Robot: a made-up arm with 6 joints. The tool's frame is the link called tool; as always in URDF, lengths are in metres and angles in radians. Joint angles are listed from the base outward. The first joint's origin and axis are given. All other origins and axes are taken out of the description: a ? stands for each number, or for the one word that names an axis. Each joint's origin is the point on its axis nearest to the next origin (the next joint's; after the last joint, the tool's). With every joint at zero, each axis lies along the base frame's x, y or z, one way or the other. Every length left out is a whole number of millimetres.
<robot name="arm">
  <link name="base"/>
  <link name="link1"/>
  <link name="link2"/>
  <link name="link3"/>
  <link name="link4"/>
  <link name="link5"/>
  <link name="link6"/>
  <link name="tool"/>
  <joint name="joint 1" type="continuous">
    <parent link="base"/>
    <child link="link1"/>
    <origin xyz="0 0 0.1"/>
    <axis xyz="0 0 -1"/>
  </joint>
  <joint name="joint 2" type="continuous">
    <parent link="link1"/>
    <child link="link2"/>
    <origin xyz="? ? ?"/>
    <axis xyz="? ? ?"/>
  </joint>
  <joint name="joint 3" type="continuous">
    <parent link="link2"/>
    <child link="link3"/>
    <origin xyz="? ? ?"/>
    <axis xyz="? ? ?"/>
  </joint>
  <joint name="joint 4" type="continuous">
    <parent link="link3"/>
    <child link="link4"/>
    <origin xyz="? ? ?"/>
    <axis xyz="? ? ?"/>
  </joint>
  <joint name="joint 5" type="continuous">
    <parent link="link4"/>
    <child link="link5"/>
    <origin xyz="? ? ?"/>
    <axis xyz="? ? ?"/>
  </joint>
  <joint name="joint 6" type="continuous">
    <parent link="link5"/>
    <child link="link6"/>
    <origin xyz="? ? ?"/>
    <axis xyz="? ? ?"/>
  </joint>
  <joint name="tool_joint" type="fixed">
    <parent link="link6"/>
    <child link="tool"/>
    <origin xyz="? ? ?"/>
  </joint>
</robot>
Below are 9 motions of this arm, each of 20 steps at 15 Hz.
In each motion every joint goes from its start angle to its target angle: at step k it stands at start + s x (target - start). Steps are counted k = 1, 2, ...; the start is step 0. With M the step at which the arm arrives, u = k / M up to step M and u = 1 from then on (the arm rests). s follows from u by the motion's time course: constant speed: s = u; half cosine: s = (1 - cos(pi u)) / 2; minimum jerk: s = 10 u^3 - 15 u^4 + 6 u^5.
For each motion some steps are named. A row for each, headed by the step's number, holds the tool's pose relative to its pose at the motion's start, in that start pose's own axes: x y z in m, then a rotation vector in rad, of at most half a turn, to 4 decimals.
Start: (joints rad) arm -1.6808 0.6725 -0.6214 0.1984 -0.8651 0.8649
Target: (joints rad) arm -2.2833 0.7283 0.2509 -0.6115 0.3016 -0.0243
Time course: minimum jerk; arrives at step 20
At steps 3, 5, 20:
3: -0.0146 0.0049 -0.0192 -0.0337 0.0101 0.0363
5: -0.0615 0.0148 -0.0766 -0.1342 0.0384 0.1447
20: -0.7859 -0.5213 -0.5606 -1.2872 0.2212 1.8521

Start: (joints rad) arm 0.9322 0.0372 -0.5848 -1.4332 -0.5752 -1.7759
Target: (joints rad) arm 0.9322 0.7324 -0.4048 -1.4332 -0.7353 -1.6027
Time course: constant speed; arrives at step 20
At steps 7, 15, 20:
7: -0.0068 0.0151 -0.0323 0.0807 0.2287 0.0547
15: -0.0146 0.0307 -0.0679 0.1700 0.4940 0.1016
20: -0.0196 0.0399 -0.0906 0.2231 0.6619 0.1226

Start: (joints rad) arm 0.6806 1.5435 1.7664 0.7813 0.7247 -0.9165
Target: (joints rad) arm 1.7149 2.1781 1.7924 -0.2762 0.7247 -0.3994
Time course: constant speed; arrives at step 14
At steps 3, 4, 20:
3: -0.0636 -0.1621 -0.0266 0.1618 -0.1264 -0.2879
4: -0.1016 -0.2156 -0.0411 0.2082 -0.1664 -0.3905
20: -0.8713 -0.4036 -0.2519 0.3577 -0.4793 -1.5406

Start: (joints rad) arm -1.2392 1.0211 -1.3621 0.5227 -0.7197 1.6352
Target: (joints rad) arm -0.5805 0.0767 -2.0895 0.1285 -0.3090 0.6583
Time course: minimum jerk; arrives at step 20
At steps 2, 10, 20:
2: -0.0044 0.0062 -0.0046 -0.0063 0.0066 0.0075
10: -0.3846 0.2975 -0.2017 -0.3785 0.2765 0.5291
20: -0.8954 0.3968 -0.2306 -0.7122 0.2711 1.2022

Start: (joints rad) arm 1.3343 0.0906 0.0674 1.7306 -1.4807 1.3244
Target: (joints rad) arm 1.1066 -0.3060 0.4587 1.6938 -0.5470 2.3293
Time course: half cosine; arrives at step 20
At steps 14, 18, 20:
14: 0.0645 -0.0606 0.2945 0.8306 0.1164 0.0959
18: 0.0762 -0.1008 0.3598 1.0207 0.1589 0.1149
20: 0.0777 -0.1068 0.3682 1.0462 0.1652 0.1173

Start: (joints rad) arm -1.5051 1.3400 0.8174 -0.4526 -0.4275 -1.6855
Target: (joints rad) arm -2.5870 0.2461 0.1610 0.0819 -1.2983 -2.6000
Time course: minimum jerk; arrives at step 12
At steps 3, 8, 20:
3: -0.0922 0.0807 0.0512 -0.1448 -0.0336 0.0925
8: -0.7366 0.1875 0.1295 -1.2612 -0.3939 0.2664
20: -0.8956 0.1106 0.1201 -1.5985 -0.4840 0.1449

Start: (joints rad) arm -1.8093 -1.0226 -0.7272 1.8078 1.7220 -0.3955
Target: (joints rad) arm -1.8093 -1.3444 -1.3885 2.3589 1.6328 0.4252
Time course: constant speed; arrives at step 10
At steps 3, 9, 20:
3: -0.0109 0.0010 0.0828 0.4141 -0.0102 0.0704
9: -0.0170 -0.1073 0.1819 1.2399 0.0879 0.2079
20: -0.0123 -0.1327 0.1828 1.3760 0.1204 0.2260

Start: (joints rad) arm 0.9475 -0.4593 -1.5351 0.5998 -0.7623 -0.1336
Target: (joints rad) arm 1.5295 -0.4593 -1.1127 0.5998 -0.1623 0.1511
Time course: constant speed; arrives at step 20
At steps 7, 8, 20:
7: -0.0022 -0.1536 0.2141 0.1571 -0.1747 0.0211
8: -0.0060 -0.1784 0.2412 0.1767 -0.1985 0.0238
20: -0.1078 -0.5076 0.4880 0.3667 -0.4508 0.0479

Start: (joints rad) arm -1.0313 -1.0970 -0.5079 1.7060 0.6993 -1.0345
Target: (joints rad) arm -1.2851 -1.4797 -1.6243 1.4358 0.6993 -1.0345
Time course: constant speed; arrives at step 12
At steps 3, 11, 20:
3: 0.0324 0.0068 0.0686 -0.1196 -0.1658 0.0671
11: 0.0519 0.0904 0.2688 -0.3730 -0.6130 0.2786
20: 0.0463 0.1067 0.2933 -0.3966 -0.6689 0.3087

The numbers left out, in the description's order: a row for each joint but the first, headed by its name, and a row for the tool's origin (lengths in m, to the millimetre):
joint 2: xyz 0.586 -0.083 0, axis 1 0 0
joint 3: xyz 0 0.195 -0.057, axis -1 0 0
joint 4: xyz 0 -0.068 0.024, axis 0 1 0
joint 5: xyz 0.328 0 0.04, axis 0 0 1
joint 6: xyz 0.219 -0.047 0, axis 1 0 0
tool: xyz 0 0.34 -0.024

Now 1 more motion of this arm.
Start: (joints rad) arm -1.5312 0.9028 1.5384 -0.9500 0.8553 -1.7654
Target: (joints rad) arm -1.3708 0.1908 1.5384 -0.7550 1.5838 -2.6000
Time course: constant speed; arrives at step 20
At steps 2, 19, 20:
2: 0.0167 0.0135 0.0195 -0.0931 -0.1334 0.0287
19: 0.1113 0.1590 0.3892 -0.5735 -1.2969 -0.1194
20: 0.1058 0.1689 0.4219 -0.5777 -1.3609 -0.1501

